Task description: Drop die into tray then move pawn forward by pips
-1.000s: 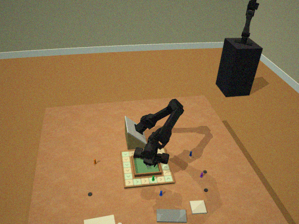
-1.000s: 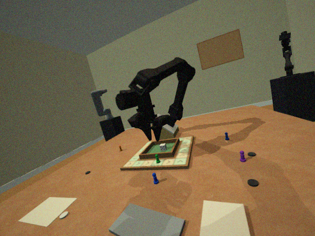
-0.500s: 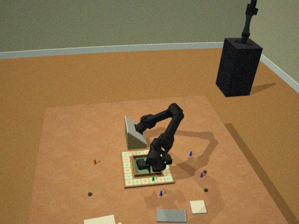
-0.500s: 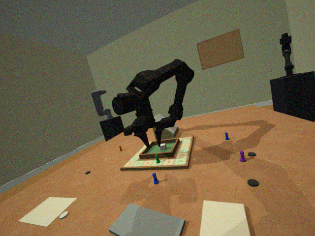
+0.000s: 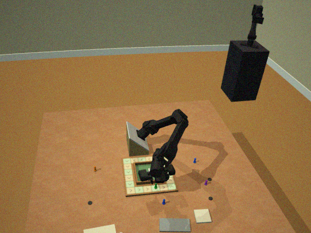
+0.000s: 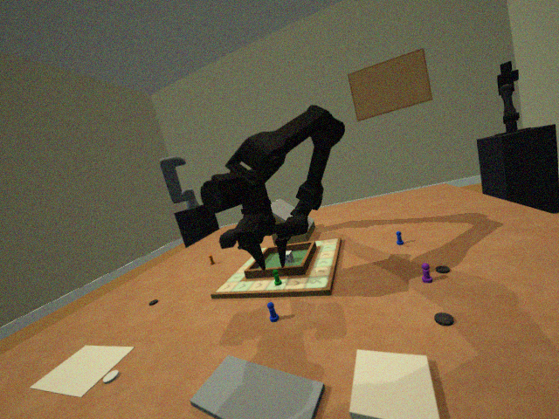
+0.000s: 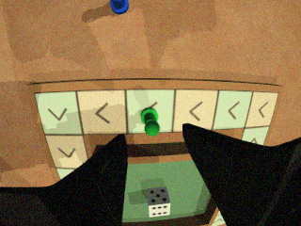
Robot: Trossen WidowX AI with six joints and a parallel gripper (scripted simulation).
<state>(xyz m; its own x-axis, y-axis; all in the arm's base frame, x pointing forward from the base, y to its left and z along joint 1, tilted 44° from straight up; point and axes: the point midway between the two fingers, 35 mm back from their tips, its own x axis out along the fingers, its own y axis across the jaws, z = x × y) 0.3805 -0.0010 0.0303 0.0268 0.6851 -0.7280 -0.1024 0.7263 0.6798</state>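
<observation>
My gripper tip is 20 mm above the green pawn. Round my gripper tip: purple pawn 290 mm to the left, 40 mm below, 10 mm ahead; green tray 110 mm behind, 40 mm below, 20 mm to the right; white die 110 mm behind, 20 mm below, 10 mm to the right.
</observation>
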